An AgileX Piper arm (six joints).
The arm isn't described. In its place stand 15 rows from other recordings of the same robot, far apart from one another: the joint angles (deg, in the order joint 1, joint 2, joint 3, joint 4, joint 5, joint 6), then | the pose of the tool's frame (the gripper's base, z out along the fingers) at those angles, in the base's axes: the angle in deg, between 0 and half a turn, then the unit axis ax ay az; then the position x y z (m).
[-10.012, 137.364, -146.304, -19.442, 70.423, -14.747] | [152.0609 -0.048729 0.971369 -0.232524 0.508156 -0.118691 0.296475]
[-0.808, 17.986, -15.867, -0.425, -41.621, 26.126] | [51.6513 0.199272 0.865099 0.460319 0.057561 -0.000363 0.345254]
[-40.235, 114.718, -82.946, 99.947, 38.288, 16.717] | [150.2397 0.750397 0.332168 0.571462 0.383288 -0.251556 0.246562]
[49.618, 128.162, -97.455, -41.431, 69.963, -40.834] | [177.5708 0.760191 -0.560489 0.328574 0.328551 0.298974 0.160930]
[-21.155, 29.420, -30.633, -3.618, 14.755, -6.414] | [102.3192 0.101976 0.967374 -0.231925 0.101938 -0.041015 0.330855]
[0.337, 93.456, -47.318, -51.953, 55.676, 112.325] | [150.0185 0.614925 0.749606 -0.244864 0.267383 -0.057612 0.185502]
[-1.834, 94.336, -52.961, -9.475, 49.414, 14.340] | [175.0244 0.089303 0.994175 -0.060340 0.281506 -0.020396 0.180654]
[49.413, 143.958, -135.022, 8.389, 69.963, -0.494] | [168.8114 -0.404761 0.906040 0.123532 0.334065 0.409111 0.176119]
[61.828, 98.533, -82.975, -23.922, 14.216, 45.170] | [128.4149 -0.288405 0.882773 0.370857 0.203256 0.360322 0.335946]
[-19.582, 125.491, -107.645, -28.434, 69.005, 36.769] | [168.1551 0.395653 0.890858 -0.223227 0.419771 -0.192261 0.216093]
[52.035, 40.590, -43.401, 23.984, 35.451, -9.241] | [132.6039 -0.388319 0.832244 0.395700 0.066816 0.120503 0.354204]
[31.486, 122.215, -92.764, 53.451, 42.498, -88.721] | [141.3482 -0.664462 0.704979 0.247981 0.372018 0.285761 0.196448]
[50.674, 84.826, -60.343, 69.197, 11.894, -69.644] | [125.3436 -0.461539 0.819156 0.340536 0.200915 0.272909 0.308828]
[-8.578, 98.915, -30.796, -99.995, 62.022, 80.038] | [162.0839 0.037211 0.830637 -0.555569 0.232060 -0.115045 0.150508]
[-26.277, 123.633, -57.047, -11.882, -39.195, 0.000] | [114.4866 0.104067 0.984908 -0.138300 0.373106 -0.171009 0.091394]
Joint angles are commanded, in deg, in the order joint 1, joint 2, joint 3, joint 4, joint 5, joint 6. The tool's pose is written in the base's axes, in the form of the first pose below.
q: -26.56 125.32 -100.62 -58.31 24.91 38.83
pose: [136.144 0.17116 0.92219 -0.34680 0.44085 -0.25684 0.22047]
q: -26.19 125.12 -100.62 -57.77 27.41 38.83
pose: [137.840 0.18241 0.91877 -0.35013 0.43881 -0.25532 0.22075]
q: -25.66 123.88 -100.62 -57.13 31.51 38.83
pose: [139.879 0.20115 0.91119 -0.35955 0.43346 -0.25256 0.22939]
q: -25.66 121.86 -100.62 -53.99 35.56 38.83
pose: [141.210 0.24084 0.90351 -0.35451 0.42415 -0.25126 0.24286]
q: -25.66 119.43 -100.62 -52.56 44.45 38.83
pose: [146.564 0.28686 0.88379 -0.36963 0.40622 -0.25129 0.25833]
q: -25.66 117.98 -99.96 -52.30 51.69 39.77
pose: [151.781 0.32249 0.86624 -0.38161 0.39104 -0.25054 0.26393]
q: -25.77 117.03 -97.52 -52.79 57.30 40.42
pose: [157.820 0.34017 0.85416 -0.39333 0.37601 -0.24925 0.25830]
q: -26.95 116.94 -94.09 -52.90 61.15 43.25
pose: [163.570 0.37182 0.83927 -0.39671 0.35880 -0.25374 0.24208]
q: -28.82 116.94 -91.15 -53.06 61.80 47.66
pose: [165.808 0.41030 0.82219 -0.39454 0.34381 -0.26233 0.22847]
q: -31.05 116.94 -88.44 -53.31 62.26 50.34
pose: [168.483 0.43746 0.80772 -0.39525 0.32714 -0.27234 0.21640]
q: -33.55 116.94 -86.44 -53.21 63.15 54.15
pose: [170.570 0.47852 0.78427 -0.39489 0.30936 -0.28316 0.20756]
